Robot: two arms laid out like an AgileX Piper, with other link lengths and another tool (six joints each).
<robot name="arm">
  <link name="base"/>
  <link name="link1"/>
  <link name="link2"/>
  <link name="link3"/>
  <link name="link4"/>
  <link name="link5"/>
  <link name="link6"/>
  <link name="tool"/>
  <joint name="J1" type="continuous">
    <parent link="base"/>
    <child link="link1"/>
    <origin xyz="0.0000 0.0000 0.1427" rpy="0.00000 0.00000 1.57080"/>
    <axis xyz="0 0 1"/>
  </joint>
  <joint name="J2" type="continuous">
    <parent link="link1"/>
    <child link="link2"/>
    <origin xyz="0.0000 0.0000 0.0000" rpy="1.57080 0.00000 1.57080"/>
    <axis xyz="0 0 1"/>
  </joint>
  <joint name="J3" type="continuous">
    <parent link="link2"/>
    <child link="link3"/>
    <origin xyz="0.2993 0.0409 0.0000" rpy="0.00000 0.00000 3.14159"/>
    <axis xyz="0 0 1"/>
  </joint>
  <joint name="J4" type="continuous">
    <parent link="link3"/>
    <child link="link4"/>
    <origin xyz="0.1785 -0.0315 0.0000" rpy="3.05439 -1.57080 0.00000"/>
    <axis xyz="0 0 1"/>
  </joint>
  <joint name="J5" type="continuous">
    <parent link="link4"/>
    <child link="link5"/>
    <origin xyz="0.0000 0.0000 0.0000" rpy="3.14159 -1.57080 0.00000"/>
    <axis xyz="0 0 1"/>
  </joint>
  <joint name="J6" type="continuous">
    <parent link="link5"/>
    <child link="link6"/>
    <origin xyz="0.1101 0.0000 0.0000" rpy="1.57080 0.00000 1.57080"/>
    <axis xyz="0 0 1"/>
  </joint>
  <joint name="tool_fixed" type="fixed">
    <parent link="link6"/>
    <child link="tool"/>
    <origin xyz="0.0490 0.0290 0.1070" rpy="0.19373 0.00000 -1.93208"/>
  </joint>
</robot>
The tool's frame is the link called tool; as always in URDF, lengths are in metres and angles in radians. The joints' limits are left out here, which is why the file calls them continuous.
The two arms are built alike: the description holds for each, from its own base.
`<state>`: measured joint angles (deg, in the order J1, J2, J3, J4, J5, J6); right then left.
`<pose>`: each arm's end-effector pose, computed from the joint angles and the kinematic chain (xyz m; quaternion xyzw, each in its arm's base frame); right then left.
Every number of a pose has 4 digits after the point. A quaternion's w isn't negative.
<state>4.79 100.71 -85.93 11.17 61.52 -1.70 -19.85 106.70 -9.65 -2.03 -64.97 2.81</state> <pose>0.2936 0.0934 0.2017 -0.8013 0.5291 -0.1279 0.2483 0.2996 -0.0682 0.0955 -0.5774 0.5553 -0.5203 0.2958</pose>
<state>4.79 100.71 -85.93 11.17 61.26 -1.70 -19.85 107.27 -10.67 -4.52 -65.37 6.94</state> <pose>0.2946 0.0935 0.2018 -0.8008 0.5289 -0.1298 0.2495 0.3083 -0.0595 0.0991 -0.5630 0.5621 -0.5116 0.3245</pose>
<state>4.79 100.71 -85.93 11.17 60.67 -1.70 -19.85 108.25 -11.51 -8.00 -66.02 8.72</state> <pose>0.2969 0.0935 0.2021 -0.7995 0.5284 -0.1339 0.2523 0.3147 -0.0489 0.0995 -0.5675 0.5530 -0.5007 0.3485</pose>
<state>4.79 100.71 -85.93 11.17 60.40 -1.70 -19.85 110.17 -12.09 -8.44 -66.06 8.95</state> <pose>0.2980 0.0936 0.2022 -0.7989 0.5282 -0.1358 0.2535 0.3164 -0.0479 0.0910 -0.5722 0.5578 -0.4906 0.3475</pose>
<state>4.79 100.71 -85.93 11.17 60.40 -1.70 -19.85 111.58 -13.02 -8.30 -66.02 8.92</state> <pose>0.2980 0.0936 0.2022 -0.7989 0.5282 -0.1358 0.2535 0.3199 -0.0497 0.0859 -0.5733 0.5605 -0.4878 0.3453</pose>
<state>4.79 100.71 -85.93 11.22 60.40 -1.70 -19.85 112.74 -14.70 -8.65 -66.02 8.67</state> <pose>0.2980 0.0937 0.2023 -0.7988 0.5283 -0.1356 0.2538 0.3275 -0.0515 0.0843 -0.5748 0.5552 -0.4905 0.3476</pose>
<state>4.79 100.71 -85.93 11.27 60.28 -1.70 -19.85 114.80 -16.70 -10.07 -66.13 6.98</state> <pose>0.2984 0.0939 0.2024 -0.7984 0.5284 -0.1362 0.2547 0.3354 -0.0512 0.0779 -0.5903 0.5386 -0.4896 0.3488</pose>
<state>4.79 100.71 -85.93 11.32 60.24 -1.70 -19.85 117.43 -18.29 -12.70 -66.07 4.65</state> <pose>0.2986 0.0941 0.2025 -0.7981 0.5285 -0.1362 0.2552 0.3394 -0.0465 0.0659 -0.6174 0.5166 -0.4787 0.3505</pose>
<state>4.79 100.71 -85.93 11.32 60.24 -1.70 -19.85 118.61 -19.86 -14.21 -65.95 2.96</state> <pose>0.2986 0.0941 0.2025 -0.7981 0.5285 -0.1362 0.2552 0.3450 -0.0454 0.0623 -0.6316 0.4974 -0.4790 0.3525</pose>
